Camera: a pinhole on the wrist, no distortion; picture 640 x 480 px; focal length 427.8 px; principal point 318.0 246.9 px. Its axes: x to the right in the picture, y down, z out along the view. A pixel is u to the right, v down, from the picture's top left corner.
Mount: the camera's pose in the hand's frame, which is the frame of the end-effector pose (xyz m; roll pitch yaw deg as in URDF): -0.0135 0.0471 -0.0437 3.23 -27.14 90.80
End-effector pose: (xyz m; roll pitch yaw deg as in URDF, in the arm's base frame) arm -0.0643 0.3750 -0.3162 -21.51 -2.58 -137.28
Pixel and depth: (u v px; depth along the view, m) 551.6 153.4 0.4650
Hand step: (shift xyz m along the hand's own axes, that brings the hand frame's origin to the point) 0.1139 0.0657 0.4802
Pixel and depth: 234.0 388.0 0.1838
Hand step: -0.0620 -0.0710 0.1062
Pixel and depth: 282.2 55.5 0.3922
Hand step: 0.1866 -0.1534 0.2810
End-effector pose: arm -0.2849 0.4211 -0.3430 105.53 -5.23 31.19
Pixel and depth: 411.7 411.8 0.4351
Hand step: -0.1548 -0.0726 0.3948
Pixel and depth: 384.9 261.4 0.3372
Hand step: -0.0044 -0.0597 0.2805
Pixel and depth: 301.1 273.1 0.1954
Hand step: -0.0131 -0.0491 0.1270
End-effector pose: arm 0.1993 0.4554 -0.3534 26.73 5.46 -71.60
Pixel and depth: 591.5 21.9 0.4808
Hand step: 0.2652 0.1121 0.5110
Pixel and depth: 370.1 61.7 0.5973
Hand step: 0.2811 -0.1495 0.5072
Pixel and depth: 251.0 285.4 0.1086
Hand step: -0.0162 -0.0178 0.0455
